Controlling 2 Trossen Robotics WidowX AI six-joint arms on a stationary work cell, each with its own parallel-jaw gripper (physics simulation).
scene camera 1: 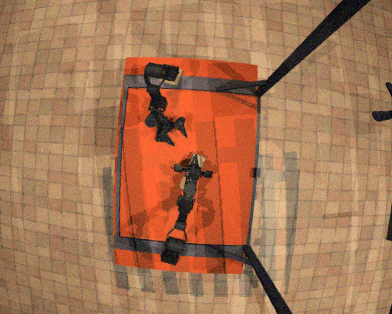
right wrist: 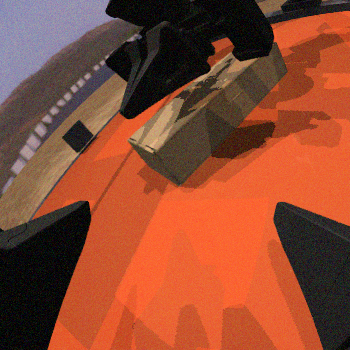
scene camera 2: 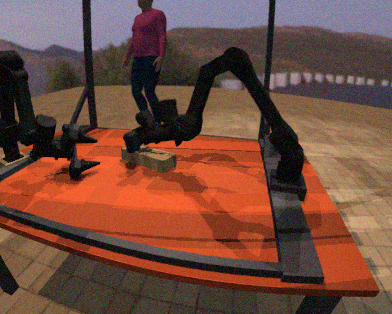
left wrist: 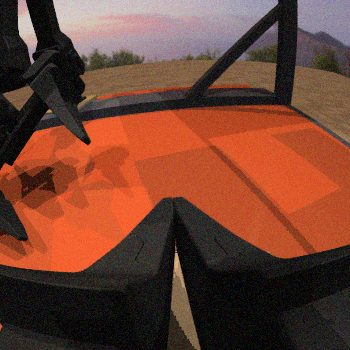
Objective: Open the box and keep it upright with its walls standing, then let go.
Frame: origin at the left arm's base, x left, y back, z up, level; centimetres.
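Seen in the pictures: left gripper, fingertip midpoint: [scene camera 1: 196,154] [right wrist: 125,115] [scene camera 2: 123,138] [left wrist: 172,206]; right gripper, fingertip midpoint: [scene camera 1: 180,142] [right wrist: 184,212] [scene camera 2: 98,151] [left wrist: 51,191]; left arm's base, link origin: [scene camera 2: 288,178]; right arm's base, link origin: [scene camera 1: 171,75] [scene camera 2: 13,157].
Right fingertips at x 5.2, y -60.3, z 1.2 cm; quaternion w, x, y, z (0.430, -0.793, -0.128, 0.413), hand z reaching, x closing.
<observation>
Offsets run from my right fingertips to a thing's top centre. Level surfaces: height alone.
A long, flat cardboard box {dy +14.3, dx -8.5, dz -0.8 cm} [scene camera 1: 182,184] [scene camera 2: 157,160] [right wrist: 194,135] lies on the orange table top {dz -5.1 cm} [scene camera 1: 226,140] with its top flaps down. My left gripper [scene camera 1: 193,159] [scene camera 2: 130,146] [left wrist: 172,206] [right wrist: 125,115] is shut with nothing between its fingers. Its tips rest on or just above the box's top at one end. Only a sliver of the box [left wrist: 178,295] shows under the fingers in the left wrist view. My right gripper [scene camera 1: 179,140] [scene camera 2: 96,151] [left wrist: 51,191] [right wrist: 184,212] is open and empty. It hovers low over the table a short way from the box's end.
A dark rail [scene camera 2: 163,252] runs round the table's edge, with black frame posts [scene camera 2: 87,62] at the corners. A small black block {dy +8.1, dx -42.0, dz +0.7 cm} [scene camera 1: 256,172] [right wrist: 77,136] sits on the side rail. A person in a red top [scene camera 2: 146,47] stands behind the table.
</observation>
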